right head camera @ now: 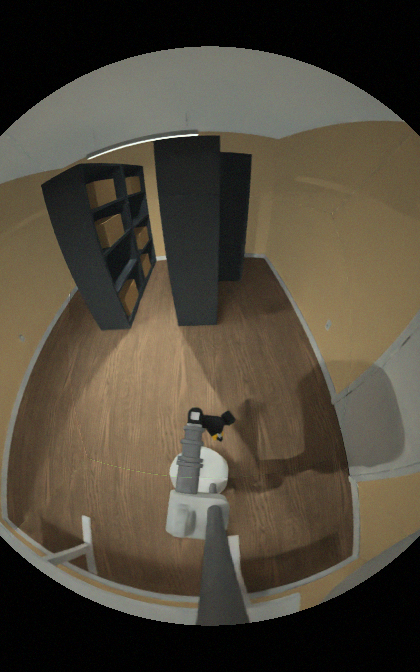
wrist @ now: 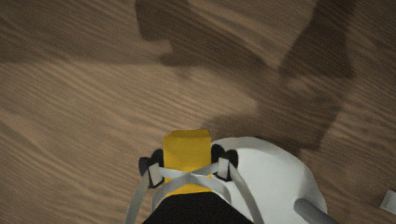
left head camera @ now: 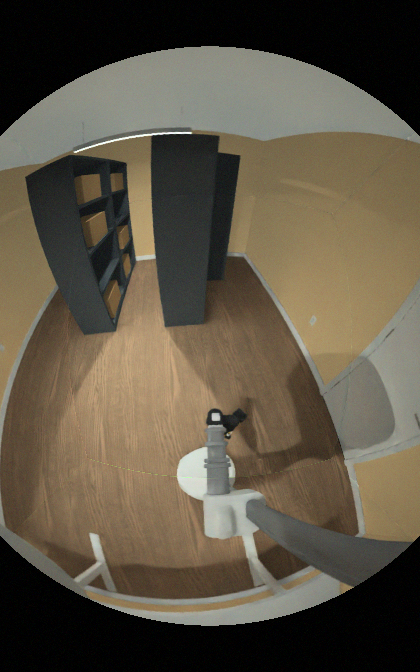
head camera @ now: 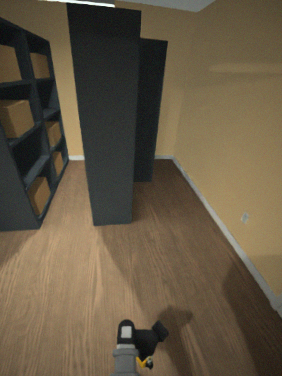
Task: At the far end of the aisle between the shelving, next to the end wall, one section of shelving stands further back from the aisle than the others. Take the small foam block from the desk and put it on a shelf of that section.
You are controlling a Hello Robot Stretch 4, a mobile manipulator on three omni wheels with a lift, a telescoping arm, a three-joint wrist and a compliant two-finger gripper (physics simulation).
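Places are measured from the robot's base along level axes (x ahead, y left, z up), in centimetres.
Pixels of known places: gripper, fingertip midpoint: (wrist: 188, 159).
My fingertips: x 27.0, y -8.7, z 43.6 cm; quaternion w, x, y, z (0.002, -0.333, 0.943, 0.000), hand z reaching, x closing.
Note:
Ahead of a thing's pixels: the offset from my fingertips to its top centre. "pt": to the spot under its first point. Level surfaces: height alone.
The yellow foam block @[dx +0.0, dy -0.3, dz +5.4 cm] (head camera: 142, 361) (right head camera: 215, 437) (wrist: 187, 147) is between the two fingertips of my gripper (wrist: 188, 159), which is shut on it. The block is held low, beside my white round base, above the wooden floor. The set-back shelving section (head camera: 151, 110) (left head camera: 226, 215) (right head camera: 236, 215) stands by the end wall, behind and to the right of the nearer right-hand section @[pt dx +126.9, dy +30.9, dz +71.2 cm] (head camera: 107, 125) (left head camera: 182, 230) (right head camera: 192, 230). Its dark end panel shows partly; its shelves are hidden. White legs of the desk (left head camera: 96, 549) (right head camera: 87, 530) show behind me.
Left shelving (head camera: 11, 200) (left head camera: 55, 225) (right head camera: 72, 230) with brown boxes (head camera: 16, 117) (left head camera: 94, 228) (right head camera: 109, 230) lines the aisle's other side. The aisle floor @[dz -46.3 cm] (head camera: 70, 210) runs between the rows to the end wall (head camera: 70, 110). A side wall (head camera: 230, 130) stands at the right.

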